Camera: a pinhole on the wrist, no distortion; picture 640 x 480 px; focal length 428.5 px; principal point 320.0 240.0 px. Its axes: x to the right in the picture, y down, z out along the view. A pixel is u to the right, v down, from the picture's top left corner.
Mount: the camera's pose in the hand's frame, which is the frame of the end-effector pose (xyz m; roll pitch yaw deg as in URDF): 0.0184 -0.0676 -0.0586 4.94 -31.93 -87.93
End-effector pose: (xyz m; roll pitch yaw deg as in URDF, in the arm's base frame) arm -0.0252 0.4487 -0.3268 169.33 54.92 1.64
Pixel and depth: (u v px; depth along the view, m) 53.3 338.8 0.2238
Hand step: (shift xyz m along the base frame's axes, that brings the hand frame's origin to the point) 0.0064 -0.1801 -0.0503
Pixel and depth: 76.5 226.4 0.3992
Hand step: -0.0912 -0.3590 -0.0186
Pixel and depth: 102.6 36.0 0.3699
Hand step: -0.1804 -0.2977 0.1133
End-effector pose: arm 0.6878 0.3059 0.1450 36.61 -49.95 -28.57
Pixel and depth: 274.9 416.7 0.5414
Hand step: -0.2200 0.1162 0.4464
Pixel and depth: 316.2 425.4 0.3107
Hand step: -0.1097 0.0145 0.2426
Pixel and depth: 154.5 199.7 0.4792
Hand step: -0.2547 0.2797 0.1928
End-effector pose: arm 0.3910 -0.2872 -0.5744 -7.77 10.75 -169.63
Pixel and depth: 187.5 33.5 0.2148
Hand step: 0.1116 -0.0840 0.0862
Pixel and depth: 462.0 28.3 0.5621
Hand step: 0.2320 -0.0719 0.5336
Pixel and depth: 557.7 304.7 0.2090
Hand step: -0.0699 0.0166 0.1782
